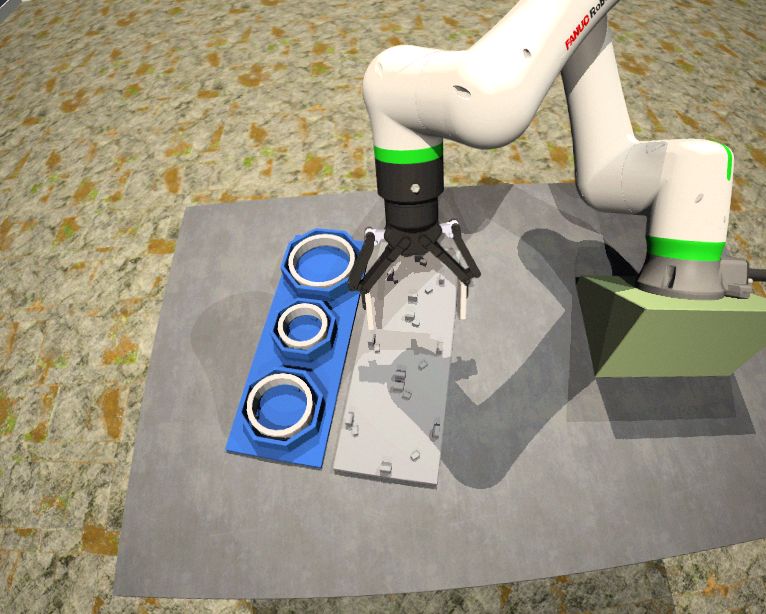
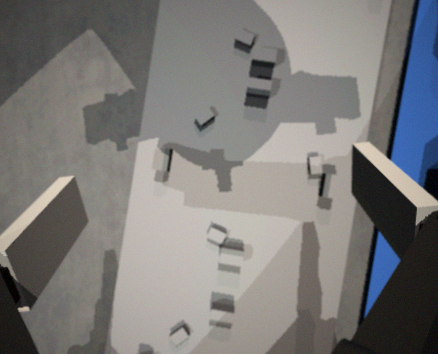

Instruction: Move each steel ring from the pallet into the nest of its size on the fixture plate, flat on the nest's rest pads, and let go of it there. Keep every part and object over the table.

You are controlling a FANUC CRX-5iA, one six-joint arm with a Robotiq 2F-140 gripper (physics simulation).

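Where they show: gripper, fingertip midpoint: (image 1: 416,319) (image 2: 214,184); arm's base at its link origin: (image 1: 678,290).
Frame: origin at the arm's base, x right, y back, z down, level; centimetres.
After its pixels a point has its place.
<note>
Three pale steel rings lie in the octagonal nests of the blue fixture plate (image 1: 338,386) @(x -13.6, y -57.2, z 11.7 cm) (image 2: 417,75) @(x -13.1, y -57.9, z 11.6 cm): a large far ring (image 1: 291,260) @(x 10.5, y -68.5, z 8.5 cm), a small middle ring (image 1: 280,326) @(x -4.2, y -68.1, z 8.5 cm) and a large near ring (image 1: 250,407) @(x -19.5, y -70.6, z 8.5 cm). Each looks level within its nest; their contact with the rest pads is too small to tell. The light grey pallet (image 1: 377,441) @(x -23.0, y -50.1, z 11.2 cm) (image 2: 175,250) @(x 0.2, y -41.6, z 11.2 cm) lies to the right of the plate and bears small pegs and blocks; no ring shows on it. My gripper (image 1: 416,314) @(x -5.0, y -44.7, z 3.7 cm) (image 2: 214,184) @(x -5.0, y -44.7, z 3.7 cm) is wide open and empty above the pallet, its fingers pointing down.
The robot base stands on a green block (image 1: 684,342) @(x -10.1, y -1.9, z 0.0 cm) at the right of the grey table (image 1: 204,537) @(x -39.9, y -75.5, z 12.4 cm). The plate and the pallet lie side by side with a narrow gap. The arm reaches over from the right, and its shadow falls across the pallet and the table.
</note>
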